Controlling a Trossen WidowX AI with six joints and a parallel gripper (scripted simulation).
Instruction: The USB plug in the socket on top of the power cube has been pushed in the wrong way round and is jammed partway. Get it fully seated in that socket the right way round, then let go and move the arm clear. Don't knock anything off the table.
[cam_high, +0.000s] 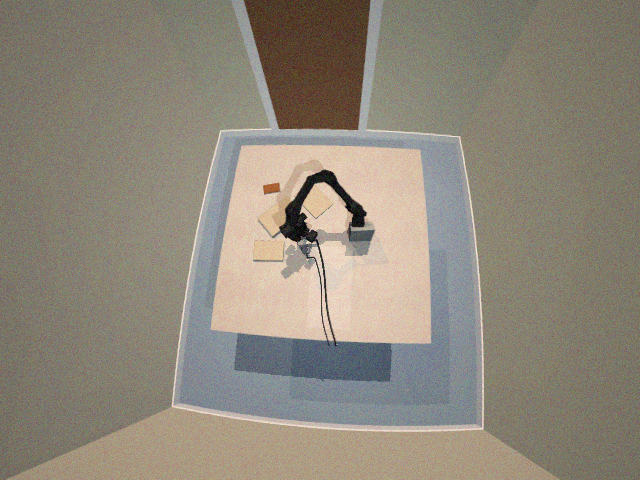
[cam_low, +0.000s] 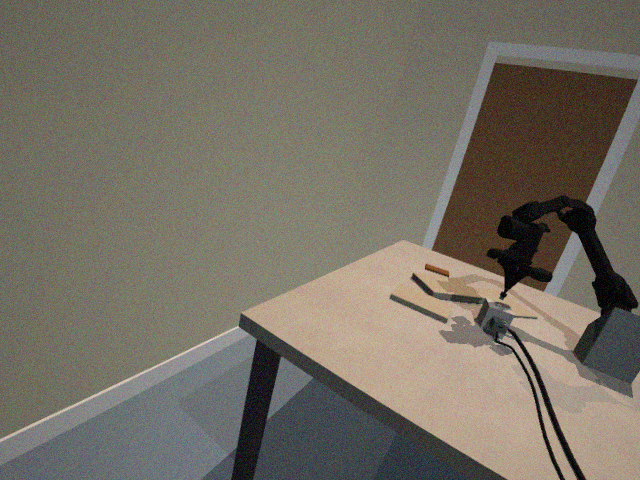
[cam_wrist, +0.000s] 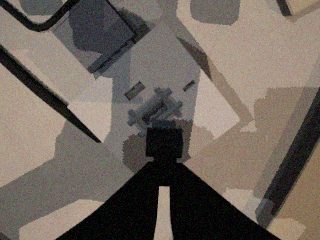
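Right now the USB plug is 2 cm below my gripper tip. From my gripper tip the other things lie so: USB socket: 7 cm below, 1 cm to the left; then small orange block: 34 cm to the right, 28 cm ahead, 13 cm below.
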